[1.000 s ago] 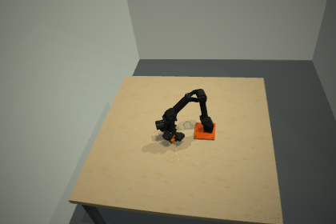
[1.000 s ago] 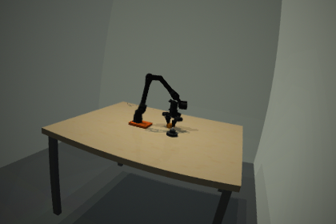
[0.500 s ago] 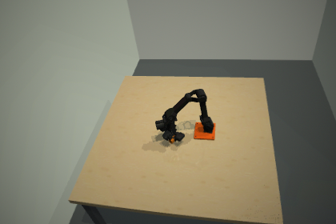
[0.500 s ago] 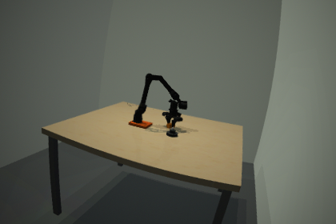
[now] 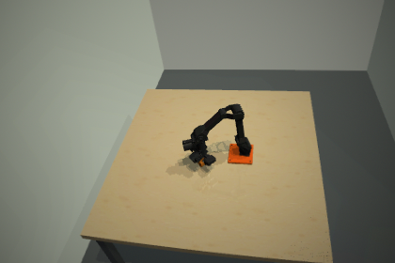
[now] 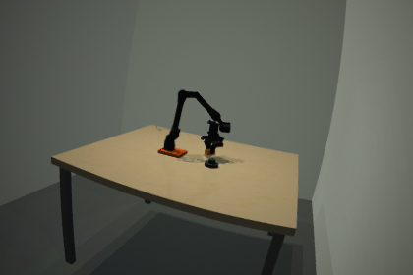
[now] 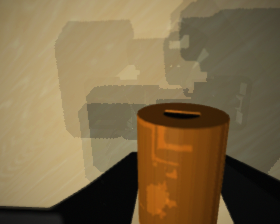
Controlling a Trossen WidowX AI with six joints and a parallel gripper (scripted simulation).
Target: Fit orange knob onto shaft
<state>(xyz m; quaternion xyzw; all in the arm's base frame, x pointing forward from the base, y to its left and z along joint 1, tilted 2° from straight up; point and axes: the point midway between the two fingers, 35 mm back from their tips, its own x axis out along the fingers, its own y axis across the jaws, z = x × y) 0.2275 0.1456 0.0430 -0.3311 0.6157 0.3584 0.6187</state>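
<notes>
Right now my gripper tip is 1 cm past the orange knob, 1 cm to the left of it and 1 cm below it. Also, from my gripper tip: round dark pedestal: 9 cm ahead, 16 cm to the right, 1 cm above.
</notes>
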